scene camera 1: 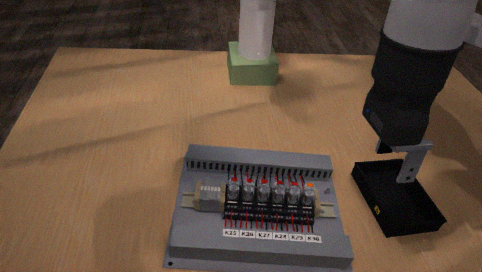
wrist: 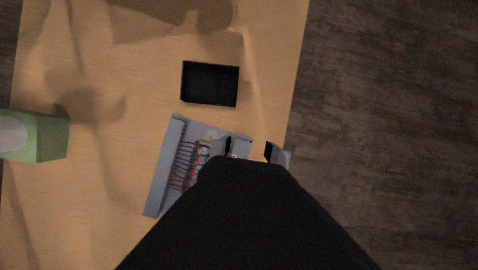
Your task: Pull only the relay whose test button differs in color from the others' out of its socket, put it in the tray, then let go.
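The relay with the orange test button sits in its socket at the K30 end of the row. The other relays have red buttons and stand in their sockets. In the wrist view the arm hides part of the row. The black tray lies beside the panel and looks empty. My gripper is open with nothing between its fingers. In the scene view it appears over the tray's back part, but its height is unclear.
The grey panel has raised ducts behind and in front of the relays, with thin wires between. A beige terminal block stands at the row's K25 end. A green block with a white column stands at the back.
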